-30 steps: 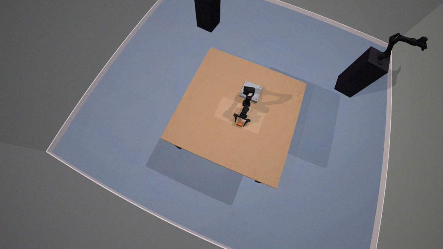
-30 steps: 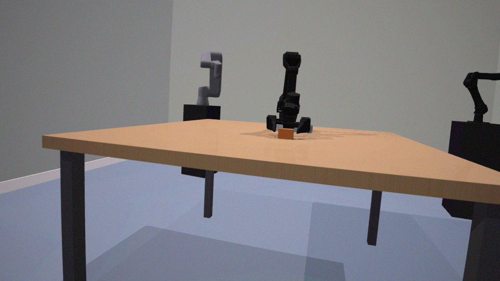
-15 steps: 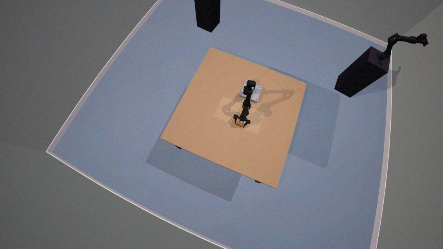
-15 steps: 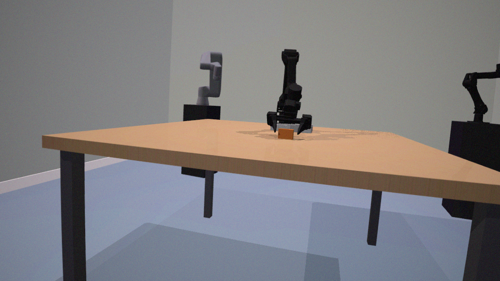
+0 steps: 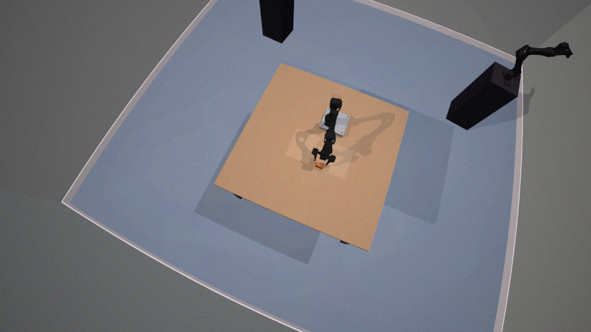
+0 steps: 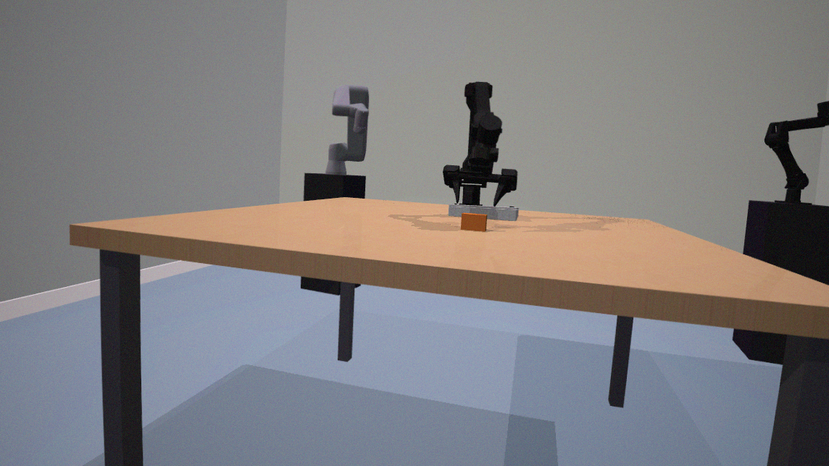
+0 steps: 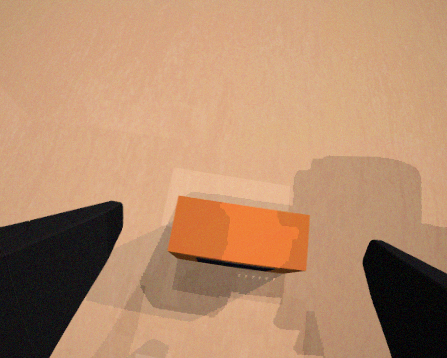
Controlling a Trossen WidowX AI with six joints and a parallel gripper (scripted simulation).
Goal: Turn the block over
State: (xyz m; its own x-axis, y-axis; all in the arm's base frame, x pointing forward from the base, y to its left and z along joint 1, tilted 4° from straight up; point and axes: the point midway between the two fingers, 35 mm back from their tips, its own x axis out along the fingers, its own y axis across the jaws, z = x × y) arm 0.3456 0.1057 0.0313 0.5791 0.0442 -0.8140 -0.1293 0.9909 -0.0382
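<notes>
Right now my gripper tip is 4 cm above the block.
</notes>
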